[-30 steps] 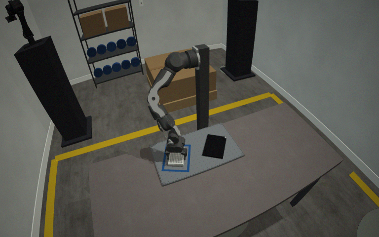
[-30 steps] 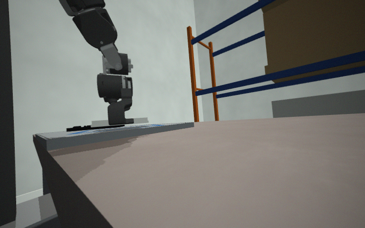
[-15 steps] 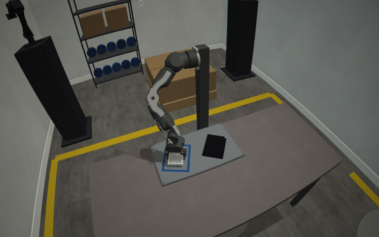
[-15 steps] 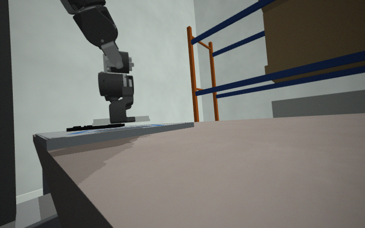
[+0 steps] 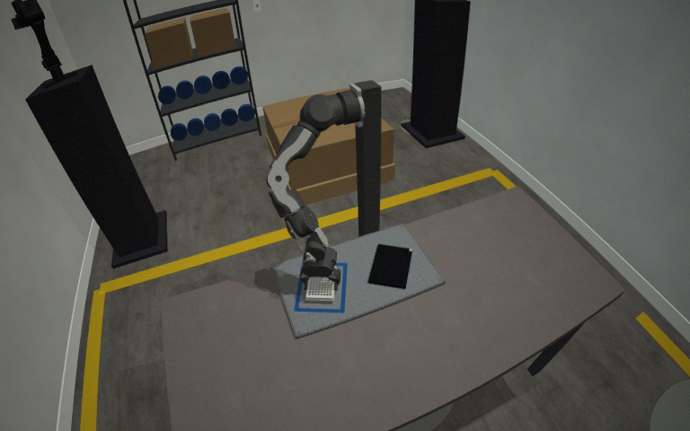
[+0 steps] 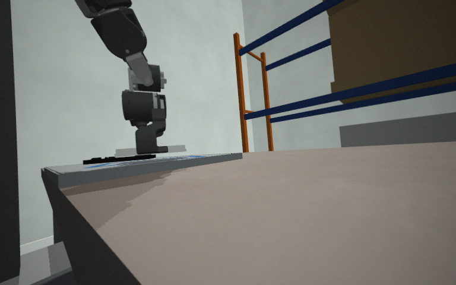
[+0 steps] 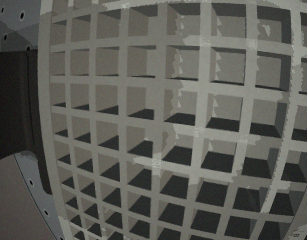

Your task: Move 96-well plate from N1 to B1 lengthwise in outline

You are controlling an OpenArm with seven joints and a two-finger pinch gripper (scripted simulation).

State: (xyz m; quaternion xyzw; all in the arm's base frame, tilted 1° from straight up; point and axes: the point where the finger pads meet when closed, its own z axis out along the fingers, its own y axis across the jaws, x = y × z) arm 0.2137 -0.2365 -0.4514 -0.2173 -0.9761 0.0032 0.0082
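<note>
Now: the white 96-well plate right at my hand. Also, from my hand: black plate nest N1: 20 mm ahead, 230 mm to the left, 10 mm below.
</note>
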